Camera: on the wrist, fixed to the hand. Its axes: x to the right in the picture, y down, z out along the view.
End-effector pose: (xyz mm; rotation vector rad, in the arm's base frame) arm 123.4 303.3 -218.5 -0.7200 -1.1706 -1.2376
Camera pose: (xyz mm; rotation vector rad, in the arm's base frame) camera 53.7 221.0 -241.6 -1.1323 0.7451 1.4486
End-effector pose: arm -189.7 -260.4 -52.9 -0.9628 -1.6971 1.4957
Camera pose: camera -150.0 -225.8 44.0 1.5391 -0.9311 -0.7989
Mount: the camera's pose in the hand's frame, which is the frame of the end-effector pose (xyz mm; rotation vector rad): 11.1 -90.0 -62.8 -0.0729 -0.0640 -3.1249
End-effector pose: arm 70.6 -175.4 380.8 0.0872 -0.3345 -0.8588
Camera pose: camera 32.1 -246.2 305.5 -0.3330 -0.0810 2.2720
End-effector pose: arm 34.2 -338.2 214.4 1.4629 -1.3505 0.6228
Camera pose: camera 137.0 -298.4 217.8 1.5058 1.5810 -1.4238
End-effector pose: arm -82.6 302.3 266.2 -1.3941 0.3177 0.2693
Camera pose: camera -42.9 226.1 335.3 -0.4826 -1.9143 -2.1344
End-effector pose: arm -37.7 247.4 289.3 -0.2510 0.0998 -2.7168
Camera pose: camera -94.9 327.2 239.0 0.1234 0.1436 0.4215
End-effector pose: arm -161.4 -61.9 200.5 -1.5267 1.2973 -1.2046
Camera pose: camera -200.1 -56.4 303.6 1.3056 1.4522 0.9058
